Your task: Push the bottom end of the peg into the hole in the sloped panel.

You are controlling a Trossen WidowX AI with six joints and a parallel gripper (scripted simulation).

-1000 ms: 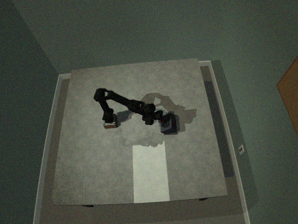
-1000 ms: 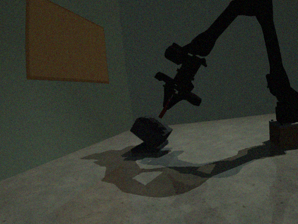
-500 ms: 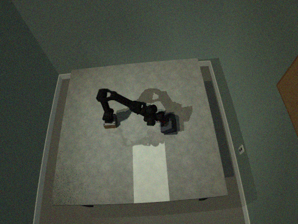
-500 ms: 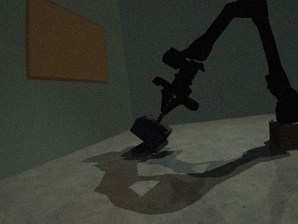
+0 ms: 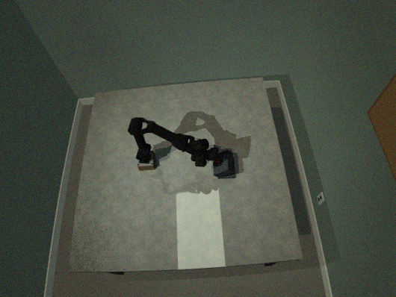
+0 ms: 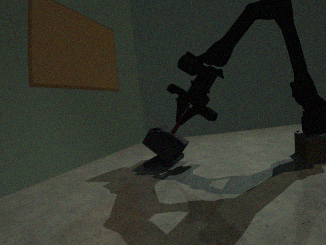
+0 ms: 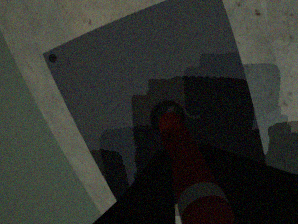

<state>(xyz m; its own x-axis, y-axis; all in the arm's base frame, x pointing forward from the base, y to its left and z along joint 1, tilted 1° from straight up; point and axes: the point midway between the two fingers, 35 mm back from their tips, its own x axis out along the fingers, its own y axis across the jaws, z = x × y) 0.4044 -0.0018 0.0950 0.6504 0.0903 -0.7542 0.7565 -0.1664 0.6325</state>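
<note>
Now: gripper tip 1 cm past the red peg and 1 cm below it. The rest, counted from my gripper tip: dark sloped panel: 5 cm ahead, 1 cm to the left, 6 cm below.
</note>
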